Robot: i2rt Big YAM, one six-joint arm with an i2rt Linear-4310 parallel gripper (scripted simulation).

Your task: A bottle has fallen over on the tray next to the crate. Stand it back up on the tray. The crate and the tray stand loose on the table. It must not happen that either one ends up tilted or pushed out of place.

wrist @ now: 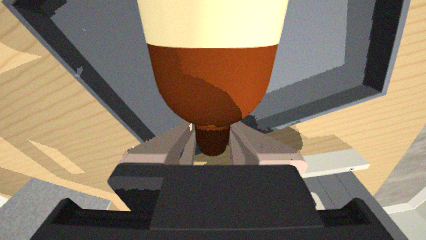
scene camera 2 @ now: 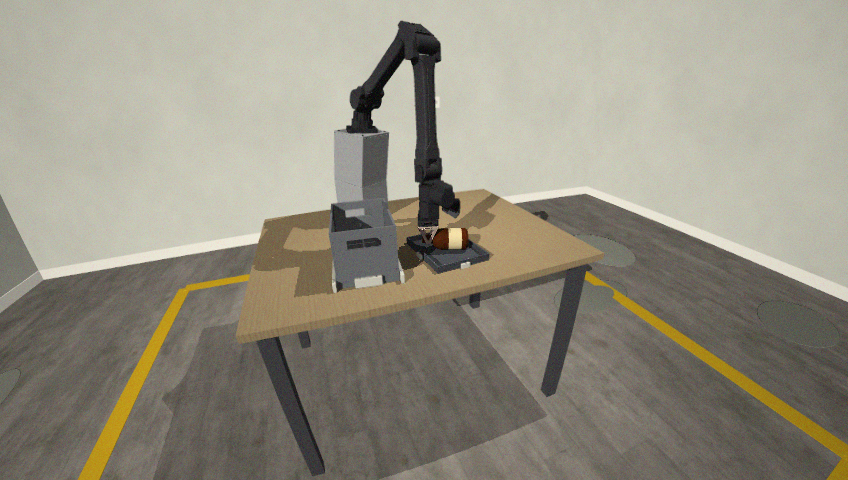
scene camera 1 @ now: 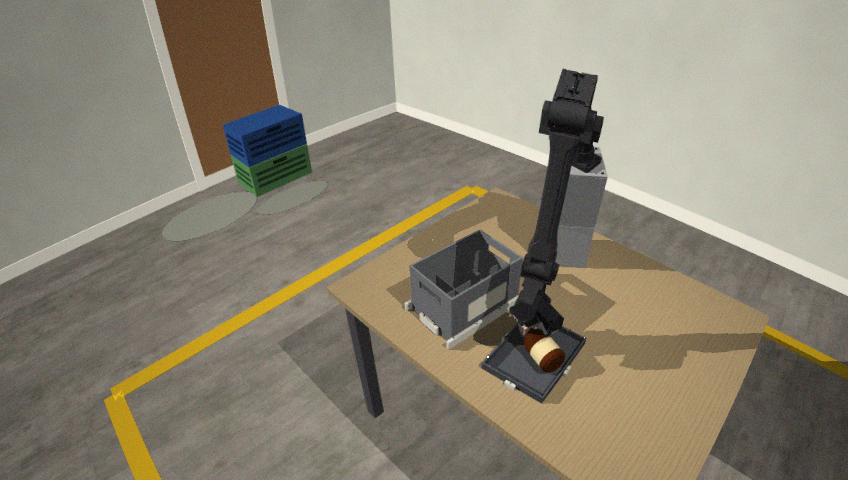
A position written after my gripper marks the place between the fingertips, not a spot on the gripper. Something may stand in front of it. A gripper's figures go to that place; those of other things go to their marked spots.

Scene:
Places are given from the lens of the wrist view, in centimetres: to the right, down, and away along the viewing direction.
my gripper [wrist: 212,120]: 0, 0, 13
brown bottle [wrist: 212,71]: 0, -2, 6

